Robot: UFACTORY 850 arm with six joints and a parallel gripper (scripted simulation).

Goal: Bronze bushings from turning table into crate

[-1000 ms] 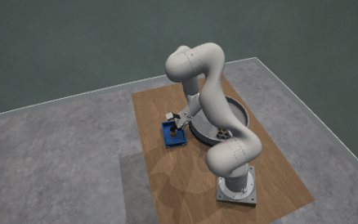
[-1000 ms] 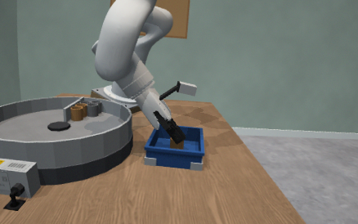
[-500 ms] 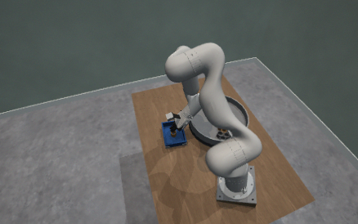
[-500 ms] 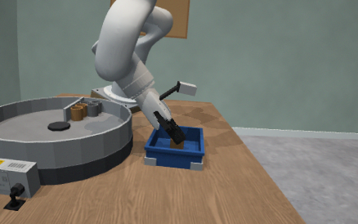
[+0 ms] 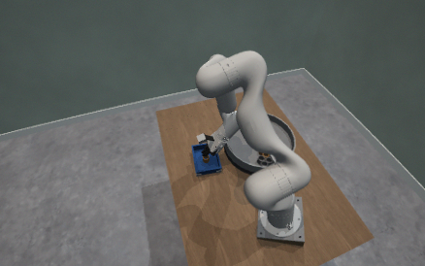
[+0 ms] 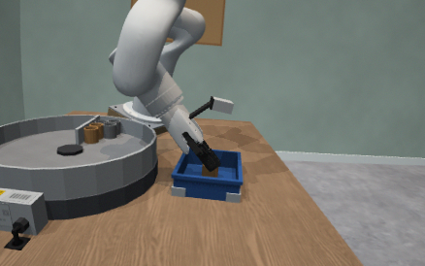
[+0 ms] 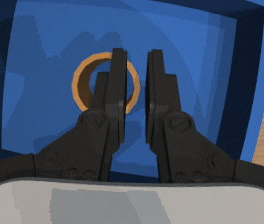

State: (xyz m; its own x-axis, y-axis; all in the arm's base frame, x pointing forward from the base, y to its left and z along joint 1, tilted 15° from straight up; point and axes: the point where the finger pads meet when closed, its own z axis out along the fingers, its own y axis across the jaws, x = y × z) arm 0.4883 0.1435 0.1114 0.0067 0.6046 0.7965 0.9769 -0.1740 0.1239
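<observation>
My gripper is now 4 cm above the blue crate and 2 cm past it. From my hand the other things lie so: turning table (33 cm to the right, 6 cm behind, 1 cm below).
</observation>
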